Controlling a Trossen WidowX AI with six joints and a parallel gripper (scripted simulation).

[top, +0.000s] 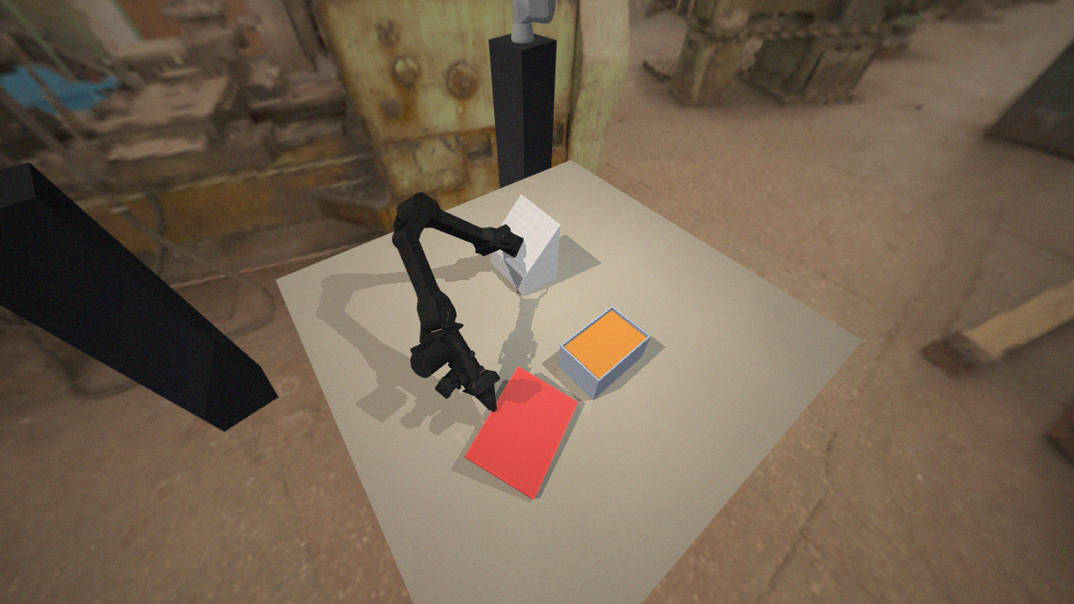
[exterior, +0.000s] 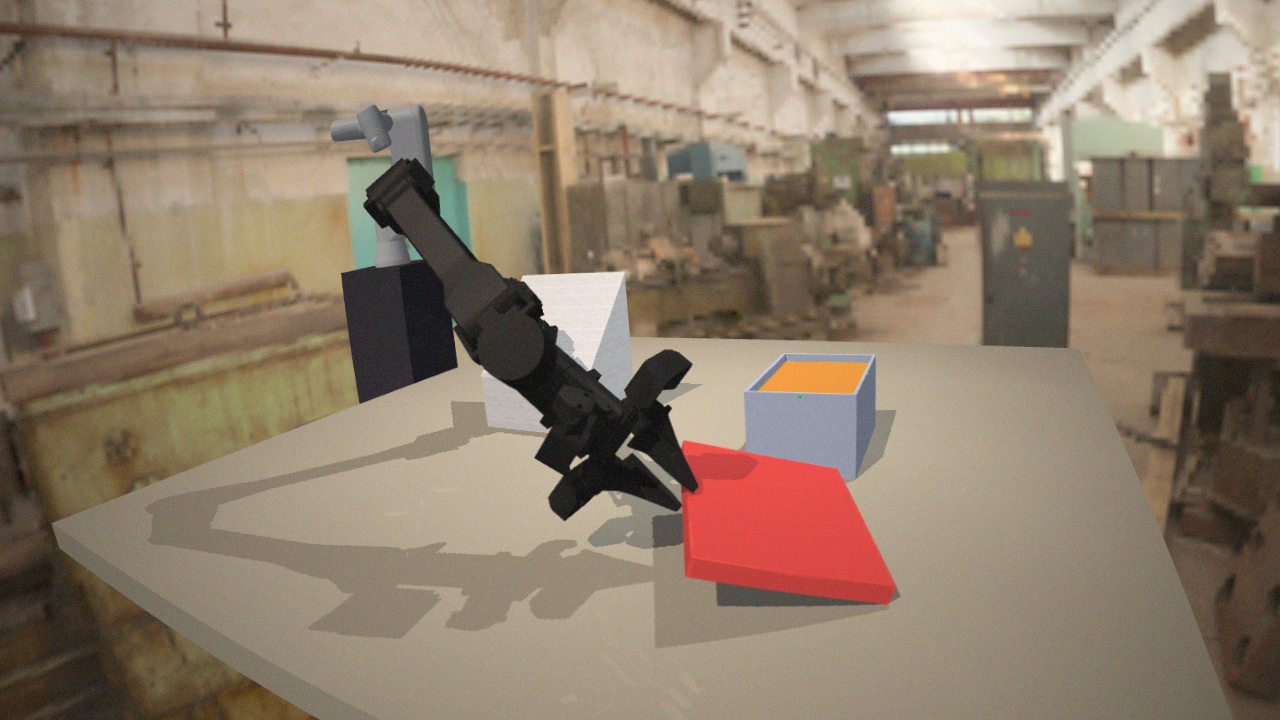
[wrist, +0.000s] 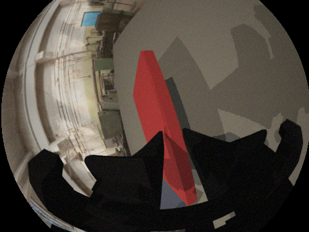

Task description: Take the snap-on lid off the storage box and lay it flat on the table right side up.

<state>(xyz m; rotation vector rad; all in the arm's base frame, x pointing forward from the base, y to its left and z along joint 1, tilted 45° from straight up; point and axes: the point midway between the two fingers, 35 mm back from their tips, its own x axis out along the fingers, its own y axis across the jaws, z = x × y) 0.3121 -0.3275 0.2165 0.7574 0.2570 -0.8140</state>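
Now: the red lid 70 mm ahead of my gripper tip, 30 mm to the left of it and 40 mm below it. From my gripper tip the other things lie so: blue storage box (80 mm ahead, 320 mm to the left, 10 mm below).
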